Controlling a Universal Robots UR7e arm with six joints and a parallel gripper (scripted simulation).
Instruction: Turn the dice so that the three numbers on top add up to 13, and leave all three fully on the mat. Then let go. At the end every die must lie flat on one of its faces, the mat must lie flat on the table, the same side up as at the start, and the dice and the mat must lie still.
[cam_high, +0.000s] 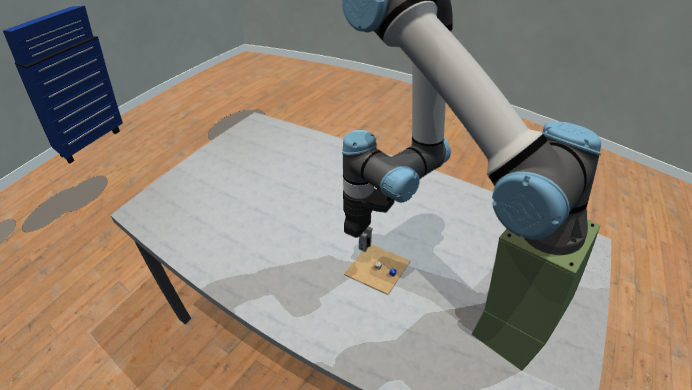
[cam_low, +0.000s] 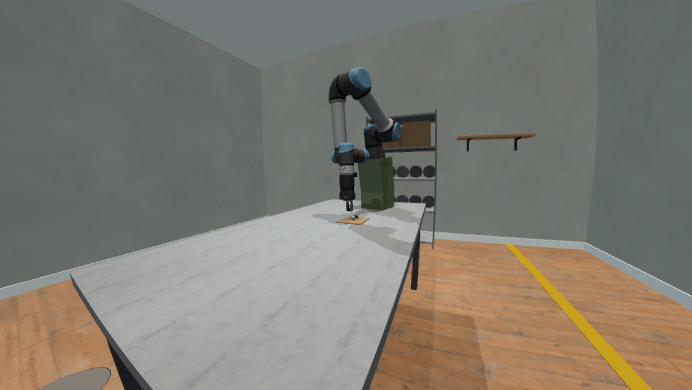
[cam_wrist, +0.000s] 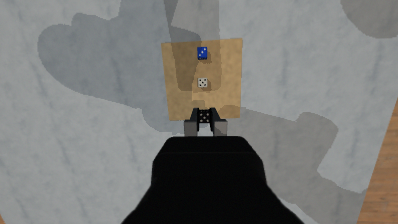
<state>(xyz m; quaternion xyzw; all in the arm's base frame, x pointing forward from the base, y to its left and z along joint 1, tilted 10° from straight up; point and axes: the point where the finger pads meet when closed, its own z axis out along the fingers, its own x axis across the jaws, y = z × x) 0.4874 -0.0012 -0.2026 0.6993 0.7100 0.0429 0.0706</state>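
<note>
Now: the white die 7 cm below my hand and 5 cm behind it. Also, from my hand: blue die (9 cm behind, 7 cm below); then tan mat (8 cm below, 5 cm behind); then black die (1 cm below).
</note>
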